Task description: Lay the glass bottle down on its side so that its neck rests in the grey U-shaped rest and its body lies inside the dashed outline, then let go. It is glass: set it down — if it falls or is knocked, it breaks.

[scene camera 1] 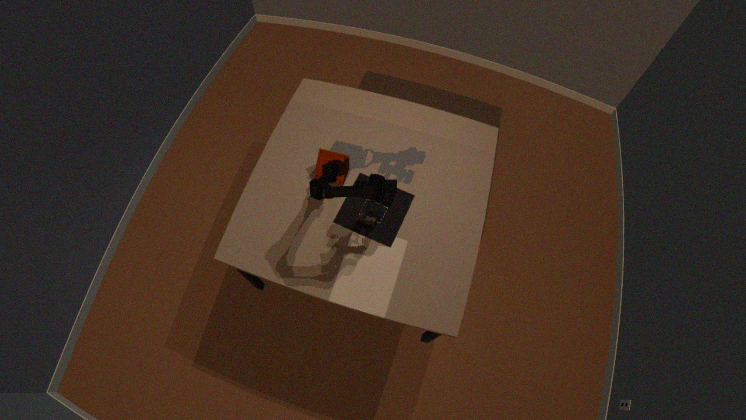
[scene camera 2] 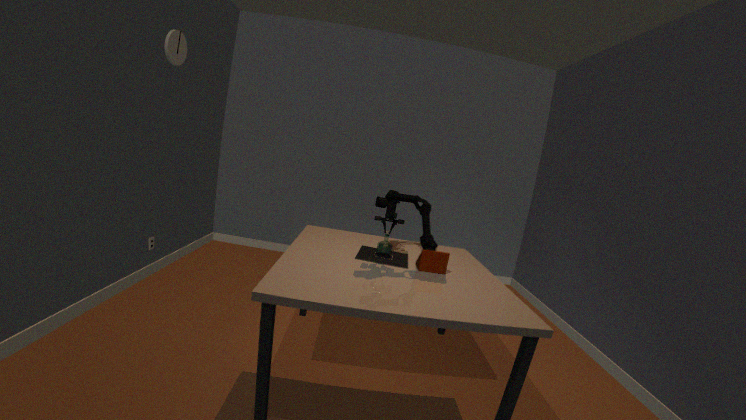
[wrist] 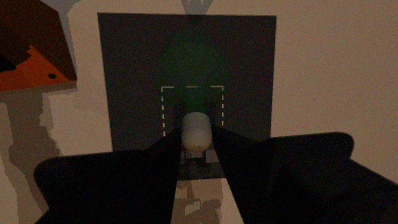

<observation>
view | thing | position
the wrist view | my gripper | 196, 132
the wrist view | green glass bottle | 192, 75
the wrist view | dark mat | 131, 45
</observation>
